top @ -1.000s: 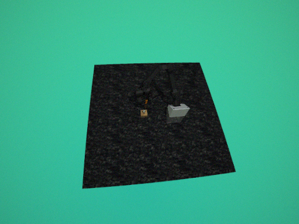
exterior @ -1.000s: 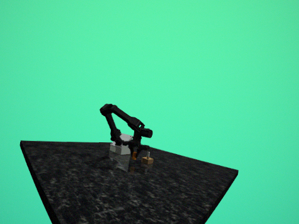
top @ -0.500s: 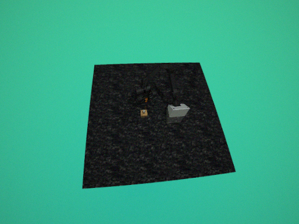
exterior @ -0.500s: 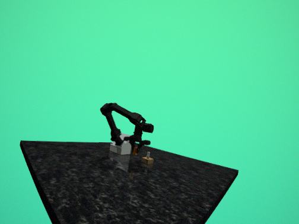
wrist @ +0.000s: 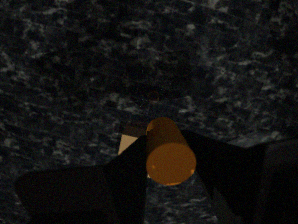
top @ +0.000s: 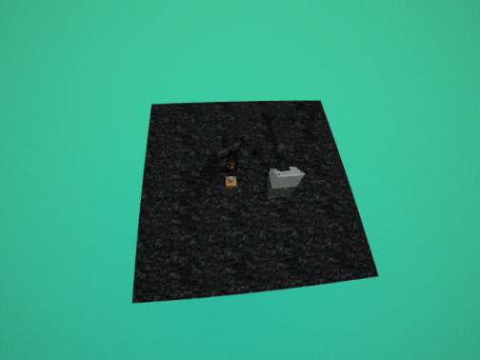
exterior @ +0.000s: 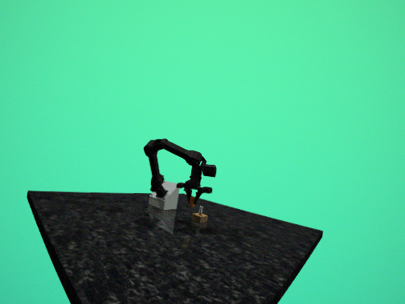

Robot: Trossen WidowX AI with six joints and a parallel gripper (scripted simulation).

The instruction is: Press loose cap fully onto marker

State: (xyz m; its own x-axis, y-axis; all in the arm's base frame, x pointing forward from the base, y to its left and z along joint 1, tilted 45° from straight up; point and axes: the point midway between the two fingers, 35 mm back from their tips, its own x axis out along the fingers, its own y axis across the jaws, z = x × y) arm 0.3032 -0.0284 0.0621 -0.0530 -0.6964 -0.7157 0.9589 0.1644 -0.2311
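The marker is 7 cm to the left of my gripper tip, 3 cm below it and 2 cm ahead of it. Round my gripper tip: orange cap (1 cm above); holder block (8 cm below, 7 cm to the left, 2 cm ahead).
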